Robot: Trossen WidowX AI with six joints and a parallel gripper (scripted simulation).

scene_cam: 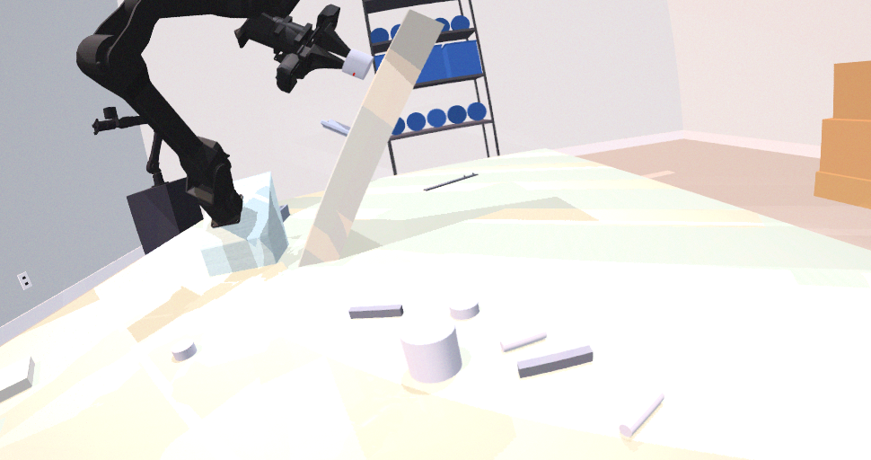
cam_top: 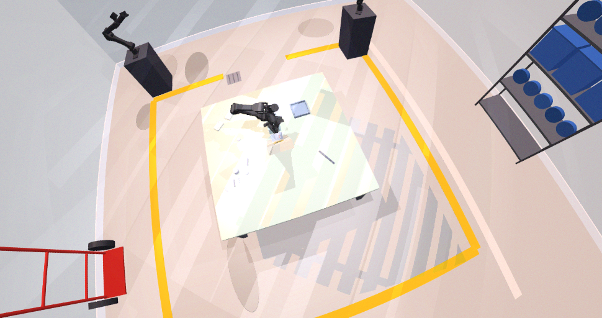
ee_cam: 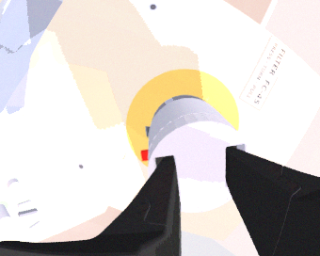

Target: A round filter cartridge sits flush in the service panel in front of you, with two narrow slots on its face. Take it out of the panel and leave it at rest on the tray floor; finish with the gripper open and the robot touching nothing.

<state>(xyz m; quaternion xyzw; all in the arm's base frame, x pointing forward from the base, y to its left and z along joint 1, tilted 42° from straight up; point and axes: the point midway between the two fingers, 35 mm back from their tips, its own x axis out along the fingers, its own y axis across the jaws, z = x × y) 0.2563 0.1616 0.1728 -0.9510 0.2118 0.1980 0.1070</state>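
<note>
My gripper tip is now 36 cm past the tray, 30 cm above it and 27 cm to the right of it. Also, from my gripper tip: filter cartridge: 1 cm below, 1 cm ahead.
</note>
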